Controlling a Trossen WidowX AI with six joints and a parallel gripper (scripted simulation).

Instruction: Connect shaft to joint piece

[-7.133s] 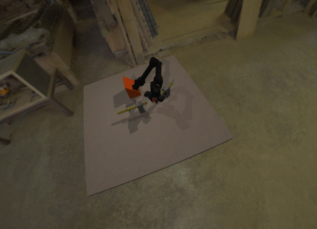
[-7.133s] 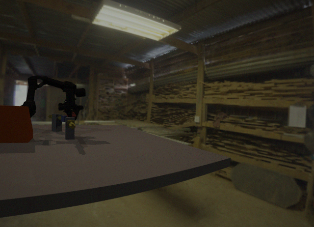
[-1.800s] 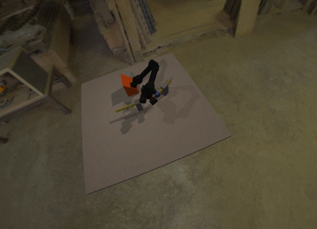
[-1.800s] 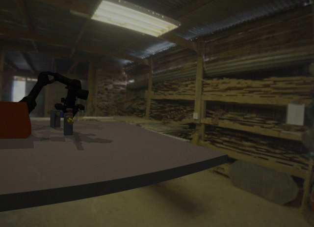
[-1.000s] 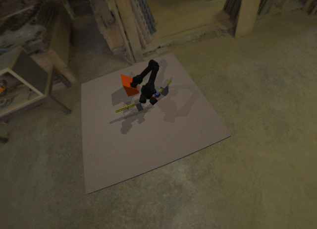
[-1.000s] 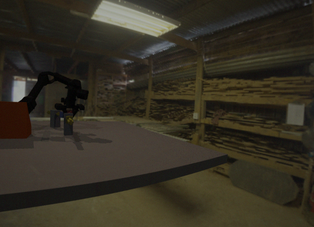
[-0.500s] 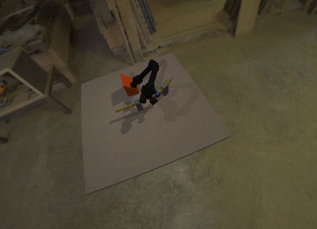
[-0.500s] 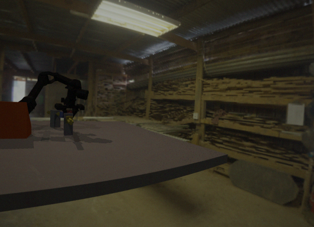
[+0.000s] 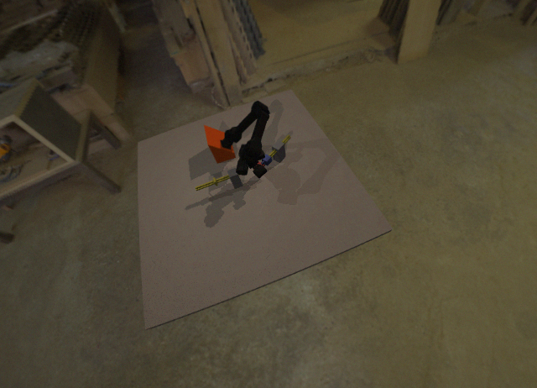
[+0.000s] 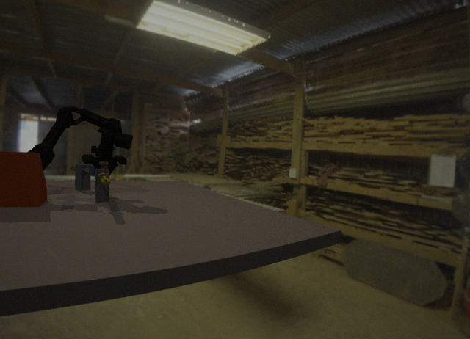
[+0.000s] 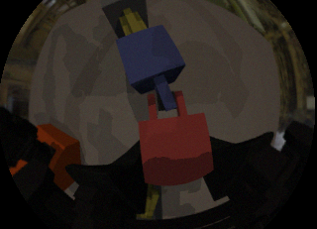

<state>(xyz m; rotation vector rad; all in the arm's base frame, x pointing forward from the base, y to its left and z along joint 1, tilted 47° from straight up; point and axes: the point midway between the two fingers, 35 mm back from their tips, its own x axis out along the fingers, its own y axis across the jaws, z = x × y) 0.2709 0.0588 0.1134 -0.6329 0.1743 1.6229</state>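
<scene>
Right now the red square joint piece is 30 mm above my gripper tip and 10 mm to the left of it.
</scene>
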